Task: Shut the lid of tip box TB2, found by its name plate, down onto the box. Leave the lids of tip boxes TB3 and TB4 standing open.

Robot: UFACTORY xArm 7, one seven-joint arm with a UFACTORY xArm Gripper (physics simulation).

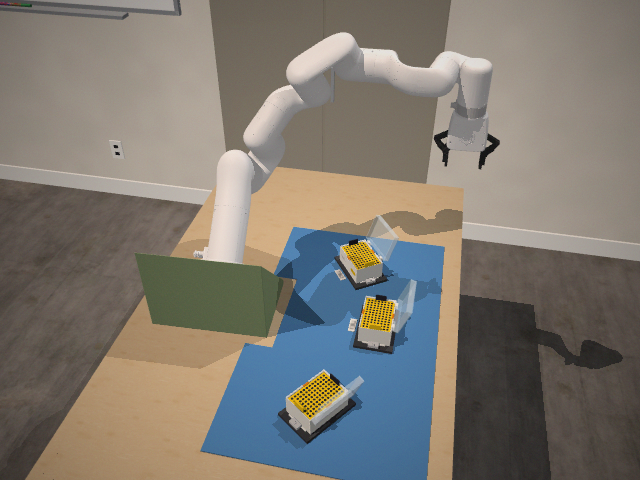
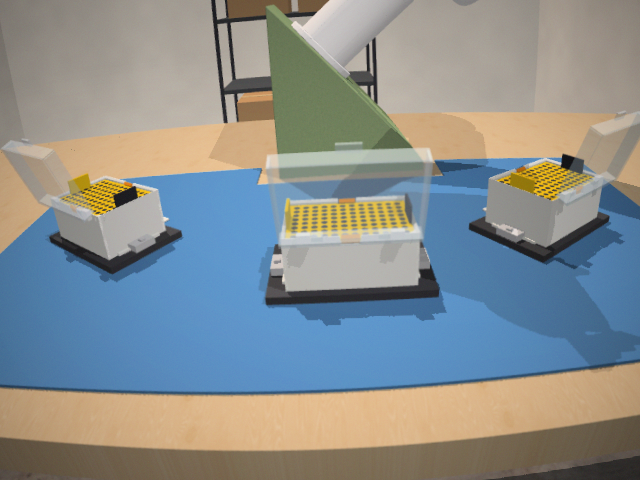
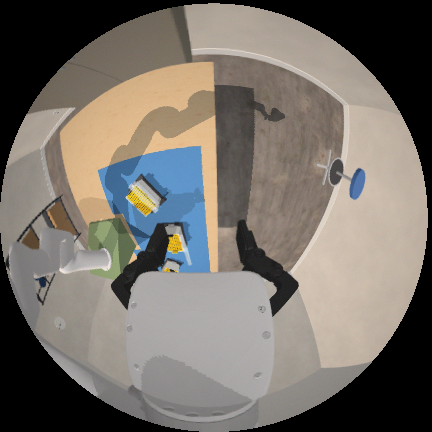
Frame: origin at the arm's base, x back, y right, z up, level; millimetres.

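Seen in the pictures: gripper, fingertip midpoint: (image 1: 462, 165) (image 3: 200, 230); arm's base at its link origin: (image 1: 223, 266) (image 2: 318, 51) (image 3: 104, 258).
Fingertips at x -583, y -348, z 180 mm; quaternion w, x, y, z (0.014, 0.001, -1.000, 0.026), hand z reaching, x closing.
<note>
Offsets run from my fingertips to a thing's top centre. "spot": to the spot under its first point. Level surfaces: height alone.
Three white tip boxes with yellow racks stand on black bases, their clear lids all open. The far box (image 1: 360, 262) (image 2: 522, 209) (image 3: 145, 196) has its lid @(spot: dy +46, dx +197, dz -253 mm) (image 1: 382, 238) (image 2: 612, 147) up. The middle box @(dy +324, dx +170, dz -275 mm) (image 1: 376, 322) (image 2: 351, 266) (image 3: 174, 243) has its lid (image 1: 406, 308) (image 2: 348, 178) upright. The near box @(dy +612, dx +272, dz -275 mm) (image 1: 314, 403) (image 2: 129, 224) (image 3: 171, 267) has its lid @(dy +651, dx +217, dz -196 mm) (image 1: 341, 396) (image 2: 38, 167) tilted up. Small pale plates sit by the boxes; their writing is too small to read, so I cannot tell which is TB2, TB3 or TB4. My gripper (image 1: 463, 165) (image 3: 200, 230) is open and empty, high above the table, beyond the far box.
The boxes stand on a blue mat @(dz -350 mm) (image 1: 330, 361) (image 2: 206, 335) (image 3: 192, 170) on a wooden table @(dz -353 mm) (image 1: 87, 413) (image 2: 310, 418) (image 3: 85, 135). A green wedge (image 1: 206, 297) (image 2: 310, 103) (image 3: 112, 250) carries the arm's base beside the mat. A blue-seated stool (image 3: 357, 183) stands on the floor.
</note>
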